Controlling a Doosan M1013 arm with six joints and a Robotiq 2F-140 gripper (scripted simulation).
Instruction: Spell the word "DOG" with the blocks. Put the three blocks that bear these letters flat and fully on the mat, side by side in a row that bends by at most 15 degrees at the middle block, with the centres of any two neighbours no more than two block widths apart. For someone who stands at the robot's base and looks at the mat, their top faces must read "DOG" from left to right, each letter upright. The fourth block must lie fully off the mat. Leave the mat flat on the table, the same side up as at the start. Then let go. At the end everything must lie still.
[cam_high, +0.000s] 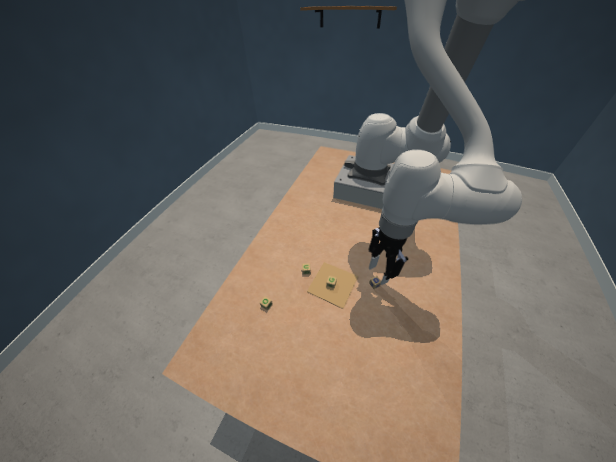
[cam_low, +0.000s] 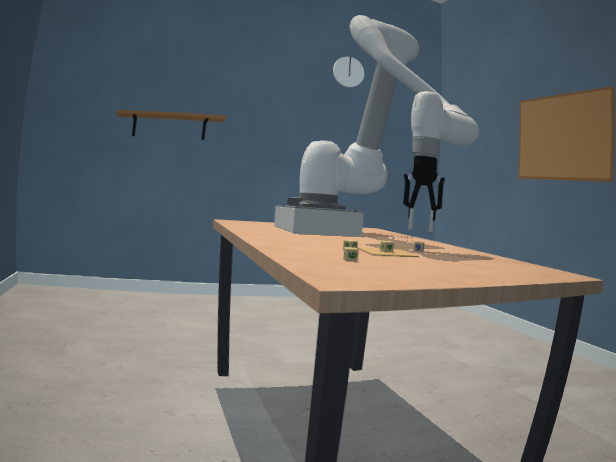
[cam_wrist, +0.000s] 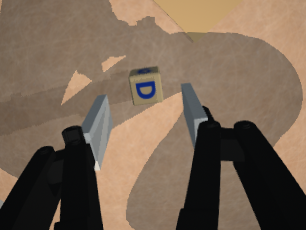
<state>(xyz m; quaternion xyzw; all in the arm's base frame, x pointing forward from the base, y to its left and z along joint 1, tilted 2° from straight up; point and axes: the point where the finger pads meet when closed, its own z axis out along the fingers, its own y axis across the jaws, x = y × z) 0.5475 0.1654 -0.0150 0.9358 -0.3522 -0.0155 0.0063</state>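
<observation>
The D block is 80 mm below my hand. Round my hand: G block (140 mm to the right, 80 mm below, 60 mm ahead); tan mat (140 mm to the right, 90 mm below, 50 mm ahead).
</observation>
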